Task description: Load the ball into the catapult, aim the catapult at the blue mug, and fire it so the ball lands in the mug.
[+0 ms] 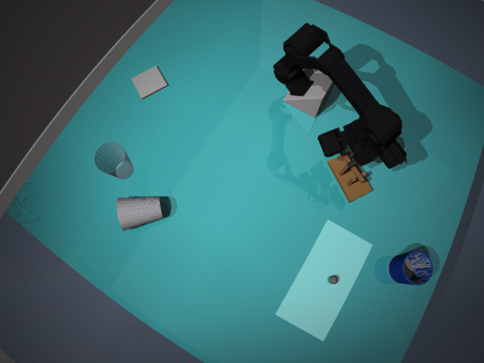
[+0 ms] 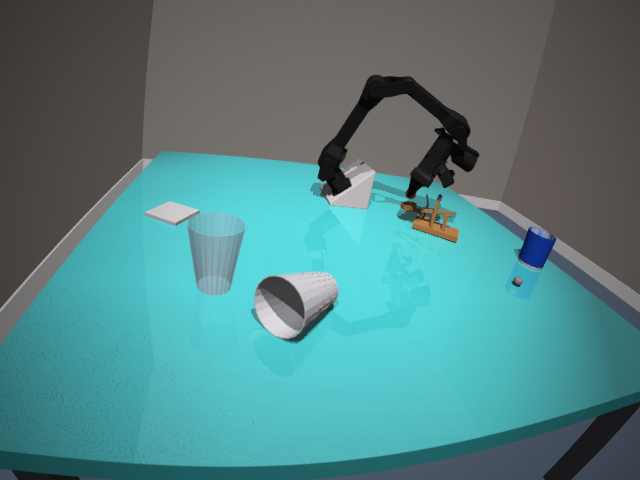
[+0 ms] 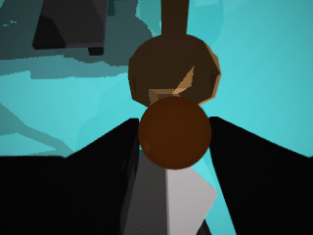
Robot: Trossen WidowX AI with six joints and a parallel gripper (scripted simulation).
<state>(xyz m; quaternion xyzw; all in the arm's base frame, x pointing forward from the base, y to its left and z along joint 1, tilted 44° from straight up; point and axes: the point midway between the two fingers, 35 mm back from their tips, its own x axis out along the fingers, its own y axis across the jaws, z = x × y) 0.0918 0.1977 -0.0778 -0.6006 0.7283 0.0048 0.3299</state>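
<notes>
Now: gripper tip 10 mm below the orange ball. The rest, counted from my gripper tip: blue mug (380 mm to the left, 190 mm ahead, 50 mm below); then wooden catapult (60 mm to the left, 30 mm below, 20 mm ahead); then small grey ball (330 mm ahead, 220 mm to the left, 70 mm below).
</notes>
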